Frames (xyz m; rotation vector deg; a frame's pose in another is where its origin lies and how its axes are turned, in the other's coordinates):
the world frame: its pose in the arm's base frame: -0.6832 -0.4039 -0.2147 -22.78 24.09 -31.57
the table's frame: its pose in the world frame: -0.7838 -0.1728 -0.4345 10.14 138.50 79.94
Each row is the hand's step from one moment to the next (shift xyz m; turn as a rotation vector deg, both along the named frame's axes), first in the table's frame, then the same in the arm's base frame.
Working: the table's frame: its pose in the arm's base frame: -1.5692 -0.1967 -0.2854 58.88 149.69 38.20

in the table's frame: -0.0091 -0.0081 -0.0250 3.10 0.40 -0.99
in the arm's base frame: -0.0079 -0.0196 0.0181 -2.38 2.09 0.85
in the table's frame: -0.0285 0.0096 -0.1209 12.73 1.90 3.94
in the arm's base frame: -0.0213 -0.0524 0.1110 -6.50 11.31 -3.30
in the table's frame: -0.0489 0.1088 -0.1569 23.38 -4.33 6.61
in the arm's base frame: 0.0364 -0.0141 0.1932 -16.69 15.53 -9.45
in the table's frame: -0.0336 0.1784 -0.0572 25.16 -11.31 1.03
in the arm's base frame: 0.1045 0.0735 0.1411 -24.17 10.47 -8.26
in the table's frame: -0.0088 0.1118 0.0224 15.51 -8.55 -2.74
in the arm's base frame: 0.0795 0.0733 0.0374 -17.13 4.35 -2.97
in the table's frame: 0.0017 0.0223 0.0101 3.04 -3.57 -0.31
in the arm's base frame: 0.0156 0.0188 0.0024 -4.36 -0.30 -1.73
